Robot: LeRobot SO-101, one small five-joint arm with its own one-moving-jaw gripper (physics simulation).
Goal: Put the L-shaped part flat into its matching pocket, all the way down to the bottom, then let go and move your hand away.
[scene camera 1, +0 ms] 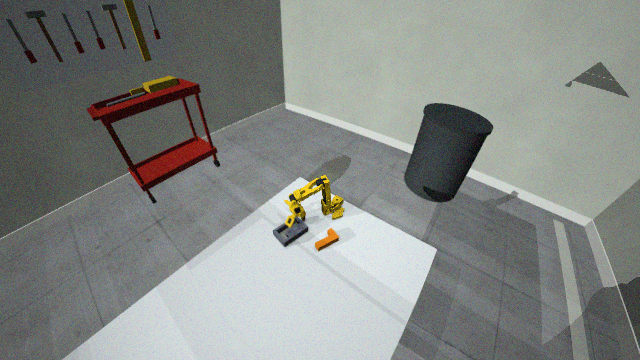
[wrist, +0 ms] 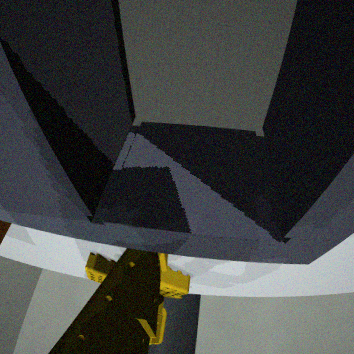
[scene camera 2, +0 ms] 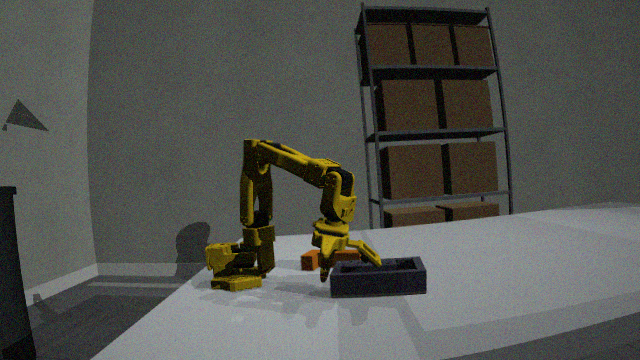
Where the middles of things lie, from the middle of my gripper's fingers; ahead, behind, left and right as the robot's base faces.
Right now the dark grey pocket block [scene camera 2: 396, 276] is 8 cm ahead of my hand, 7 cm below it and 6 cm to the left of it.
